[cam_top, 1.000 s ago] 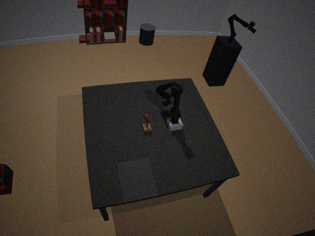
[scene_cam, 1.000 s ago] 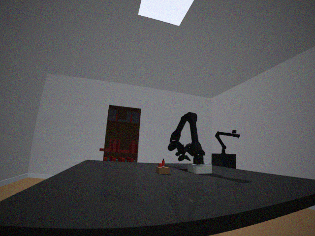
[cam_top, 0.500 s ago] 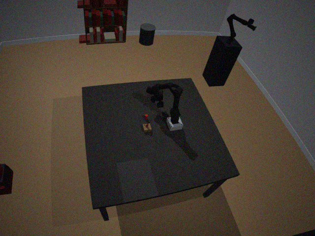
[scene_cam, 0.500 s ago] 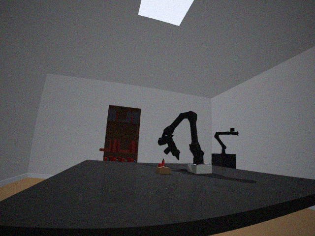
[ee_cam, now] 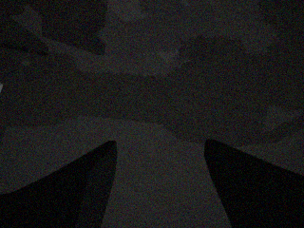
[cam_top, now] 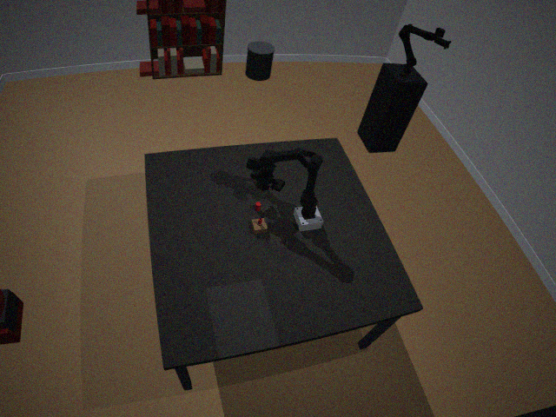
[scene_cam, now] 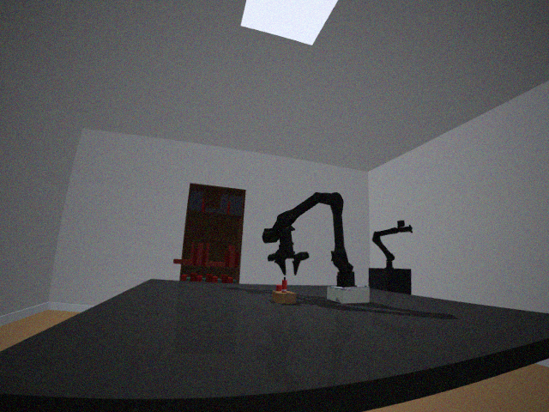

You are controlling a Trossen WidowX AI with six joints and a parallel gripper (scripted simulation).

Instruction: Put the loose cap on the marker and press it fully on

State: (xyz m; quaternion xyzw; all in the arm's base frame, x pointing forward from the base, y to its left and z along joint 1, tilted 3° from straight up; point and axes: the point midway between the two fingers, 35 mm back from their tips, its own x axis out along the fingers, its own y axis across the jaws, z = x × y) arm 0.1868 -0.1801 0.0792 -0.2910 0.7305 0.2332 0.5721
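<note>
My gripper tip is now 70 mm short of the red cap, 70 mm to the right of it and 60 mm above it. From my gripper tip the other things lie so: holder block 90 mm ahead, 200 mm to the left, 70 mm below.
</note>
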